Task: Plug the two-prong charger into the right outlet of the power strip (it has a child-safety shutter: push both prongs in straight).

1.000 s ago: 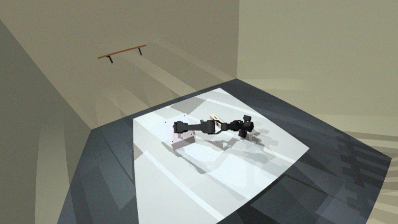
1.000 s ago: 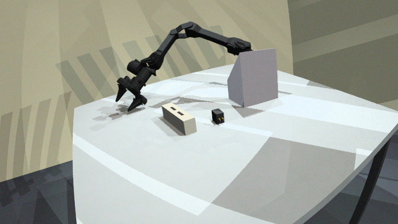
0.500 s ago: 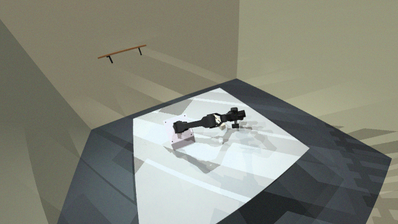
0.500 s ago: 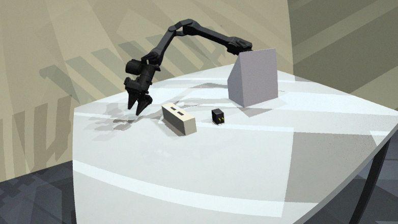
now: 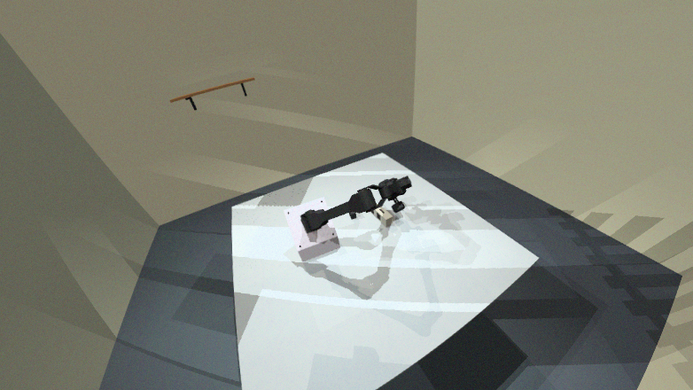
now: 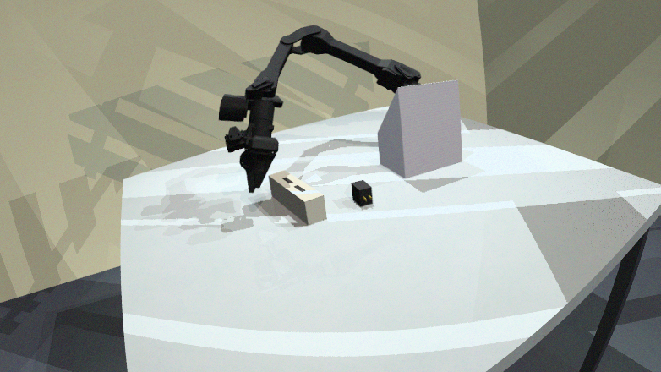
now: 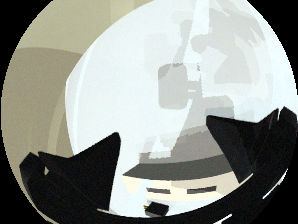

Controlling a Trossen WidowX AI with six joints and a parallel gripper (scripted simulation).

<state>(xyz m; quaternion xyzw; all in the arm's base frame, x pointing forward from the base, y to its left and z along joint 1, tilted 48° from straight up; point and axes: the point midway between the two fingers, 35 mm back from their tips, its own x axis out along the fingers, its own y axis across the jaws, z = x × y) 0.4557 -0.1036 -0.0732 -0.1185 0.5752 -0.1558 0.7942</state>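
My gripper tip is 220 mm past the black two-prong charger, 100 mm to the right of it and 50 mm above it.
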